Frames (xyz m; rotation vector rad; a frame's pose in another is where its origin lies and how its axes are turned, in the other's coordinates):
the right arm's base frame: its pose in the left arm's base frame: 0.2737 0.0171 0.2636 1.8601 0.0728 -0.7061
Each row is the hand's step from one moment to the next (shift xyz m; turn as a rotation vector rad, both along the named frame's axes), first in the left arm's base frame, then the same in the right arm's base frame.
Working: the left arm's base frame: its pose in the right arm's base frame: -0.0882 -0.3149 0.1943 -1.8601 -0.0728 0.7061

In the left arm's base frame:
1: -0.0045 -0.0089 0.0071 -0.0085 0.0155 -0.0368
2: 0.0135 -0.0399 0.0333 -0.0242 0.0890 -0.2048
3: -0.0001 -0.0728 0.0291 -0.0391 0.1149 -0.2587
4: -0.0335 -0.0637 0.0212 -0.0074 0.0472 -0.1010
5: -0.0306 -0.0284 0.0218 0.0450 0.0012 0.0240
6: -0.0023 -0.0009 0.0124 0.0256 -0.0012 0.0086
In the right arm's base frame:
1: -0.0048 0.0079 0.0081 0.0071 -0.0402 -0.0013
2: 0.0054 0.0490 0.0212 0.0580 -0.2161 -0.0198
3: 0.0054 0.0538 0.0568 0.0655 -0.2771 -0.0235
4: -0.0205 0.0311 0.0651 0.0314 -0.1062 -0.0146
5: -0.0282 0.0183 0.0330 0.0246 0.0363 -0.0261
6: -0.0078 0.0099 -0.0011 0.0171 0.0172 -0.0120

